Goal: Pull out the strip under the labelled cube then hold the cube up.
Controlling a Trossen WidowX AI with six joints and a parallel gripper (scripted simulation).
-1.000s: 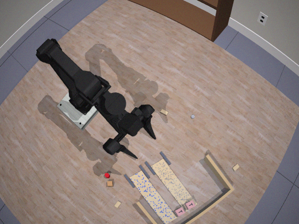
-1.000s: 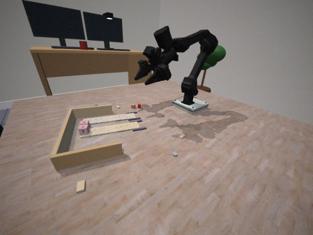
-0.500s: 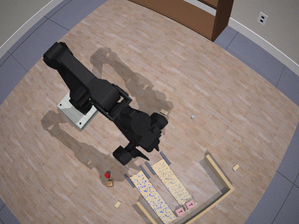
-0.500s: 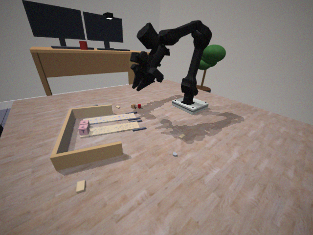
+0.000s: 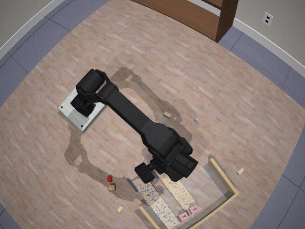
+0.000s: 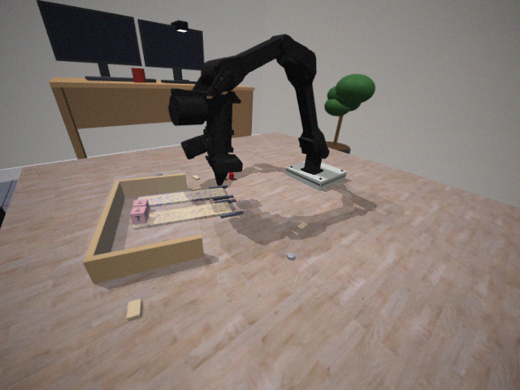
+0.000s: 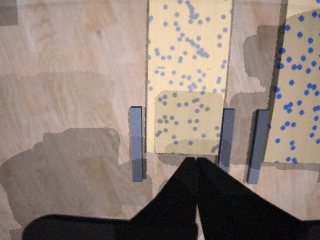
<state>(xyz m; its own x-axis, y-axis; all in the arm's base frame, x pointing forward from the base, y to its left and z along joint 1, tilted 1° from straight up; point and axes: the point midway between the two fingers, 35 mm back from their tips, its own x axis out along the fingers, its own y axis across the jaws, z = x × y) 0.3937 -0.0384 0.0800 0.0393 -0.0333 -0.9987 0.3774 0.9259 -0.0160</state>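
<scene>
Now: the strip 9 cm ahead of my gripper tip, 7 cm below it and 4 cm to the right of it. From my gripper tip the other things lie so: tan cube 16 cm to the right, 12 cm behind, 7 cm below; then grey disc 25 cm to the left, 7 cm below, 1 cm behind; then red peg 15 cm behind, 14 cm to the right, 7 cm below.
</scene>
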